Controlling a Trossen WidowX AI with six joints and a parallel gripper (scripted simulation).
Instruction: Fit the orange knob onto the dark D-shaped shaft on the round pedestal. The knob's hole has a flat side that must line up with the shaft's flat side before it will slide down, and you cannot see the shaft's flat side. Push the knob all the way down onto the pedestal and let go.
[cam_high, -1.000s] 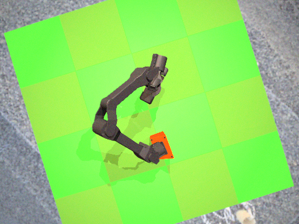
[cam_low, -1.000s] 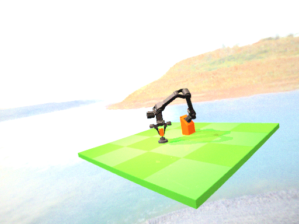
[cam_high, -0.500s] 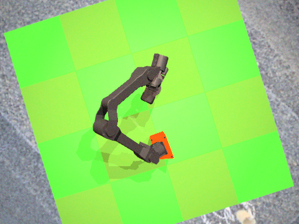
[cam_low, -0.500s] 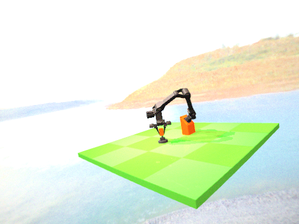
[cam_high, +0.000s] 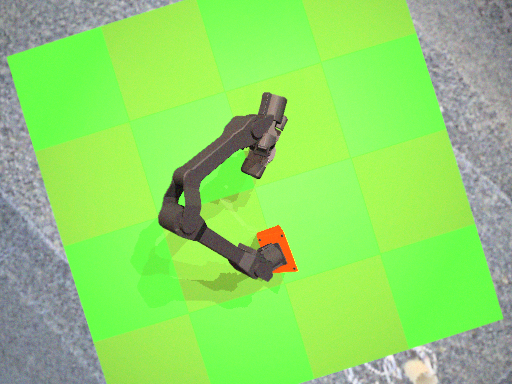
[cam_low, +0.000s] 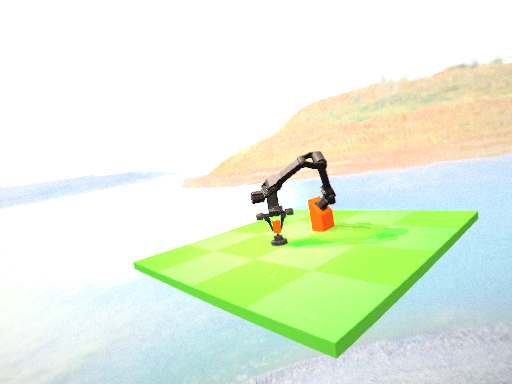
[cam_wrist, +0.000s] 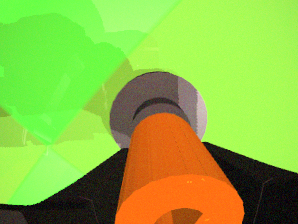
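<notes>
Right now my gripper tip is 2 cm below the orange knob. The rest, counted from my gripper tip: round grey pedestal (4 cm below).
</notes>
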